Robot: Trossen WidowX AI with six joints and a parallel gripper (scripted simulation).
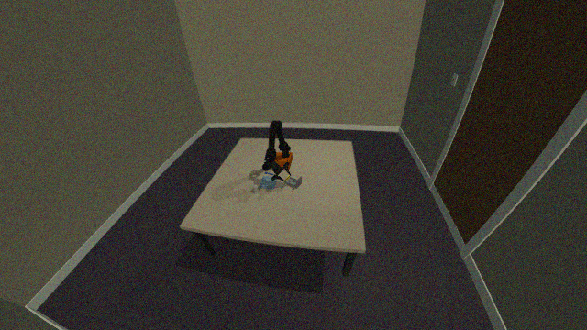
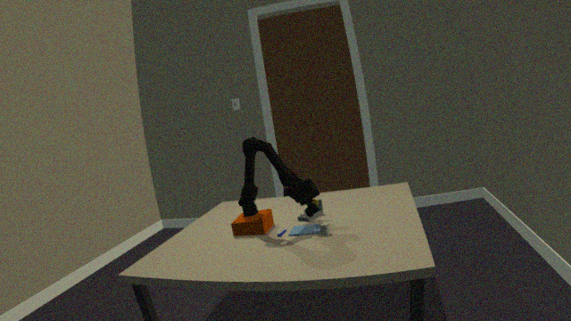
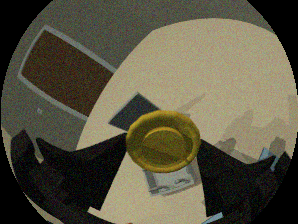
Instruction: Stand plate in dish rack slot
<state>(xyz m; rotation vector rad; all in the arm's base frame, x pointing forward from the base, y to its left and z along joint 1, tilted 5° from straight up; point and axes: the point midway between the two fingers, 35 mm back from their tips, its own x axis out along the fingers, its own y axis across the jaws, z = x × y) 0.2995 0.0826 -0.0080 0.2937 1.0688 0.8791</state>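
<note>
Right now my gripper tip is 5 cm above the grey dish rack, 3 cm to the right of it and 3 cm past it. The rest, counted from my gripper tip: blue spoon (22 cm to the right, 11 cm behind, 7 cm below); yellow plate (1 cm to the right); light blue mat (18 cm to the right, 7 cm below).
</note>
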